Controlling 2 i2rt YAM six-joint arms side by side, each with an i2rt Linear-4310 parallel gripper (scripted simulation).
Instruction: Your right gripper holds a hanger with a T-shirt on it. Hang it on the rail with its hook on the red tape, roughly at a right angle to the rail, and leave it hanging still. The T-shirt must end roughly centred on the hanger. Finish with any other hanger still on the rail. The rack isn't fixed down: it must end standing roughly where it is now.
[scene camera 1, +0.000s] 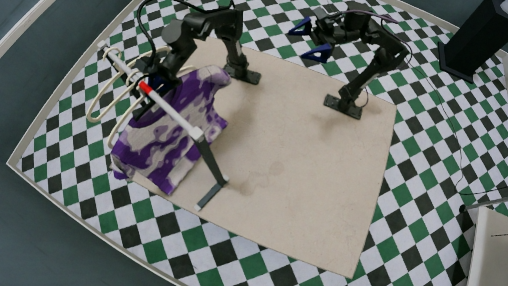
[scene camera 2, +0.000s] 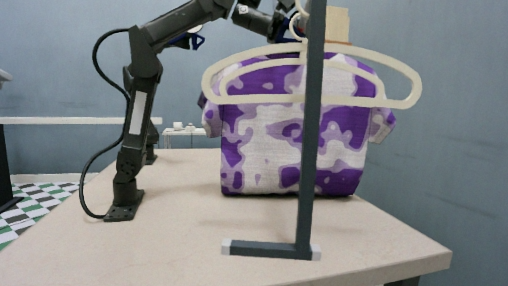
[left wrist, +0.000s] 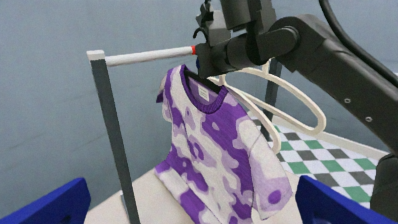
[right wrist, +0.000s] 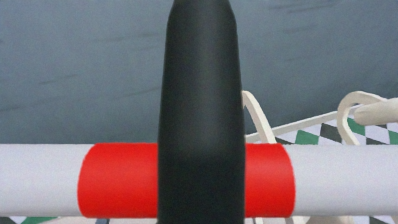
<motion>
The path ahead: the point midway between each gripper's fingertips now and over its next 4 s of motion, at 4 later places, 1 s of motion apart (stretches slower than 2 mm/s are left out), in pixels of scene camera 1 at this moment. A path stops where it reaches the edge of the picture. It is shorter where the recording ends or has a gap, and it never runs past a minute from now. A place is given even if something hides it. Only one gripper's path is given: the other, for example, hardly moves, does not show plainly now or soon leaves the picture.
My right gripper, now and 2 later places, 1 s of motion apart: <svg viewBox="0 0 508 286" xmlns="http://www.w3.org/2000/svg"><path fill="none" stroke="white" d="M147 97L151 102L191 43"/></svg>
</motion>
